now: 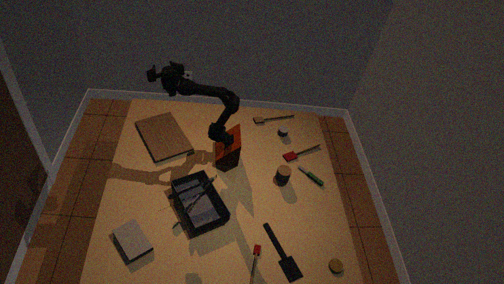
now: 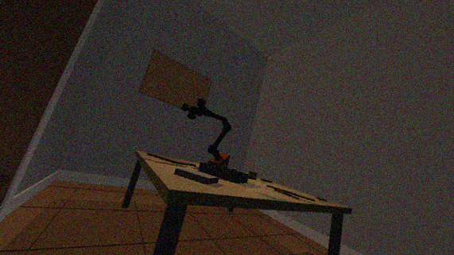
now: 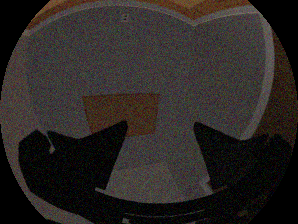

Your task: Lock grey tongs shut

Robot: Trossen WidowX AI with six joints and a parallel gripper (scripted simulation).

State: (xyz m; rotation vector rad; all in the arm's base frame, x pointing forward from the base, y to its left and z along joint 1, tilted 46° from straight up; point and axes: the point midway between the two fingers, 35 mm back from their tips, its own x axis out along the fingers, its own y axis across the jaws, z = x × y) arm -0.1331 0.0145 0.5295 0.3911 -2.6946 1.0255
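Right now my gripper tip is 52 cm short of the dark roasting tin, 23 cm to the right of it and 46 cm above it. The rest, counted from my gripper tip: wooden board: 5 cm ahead, 48 cm below; white block: 75 cm ahead, 8 cm to the right, 47 cm below; red spatula: 15 cm ahead, 83 cm to the left, 48 cm below.
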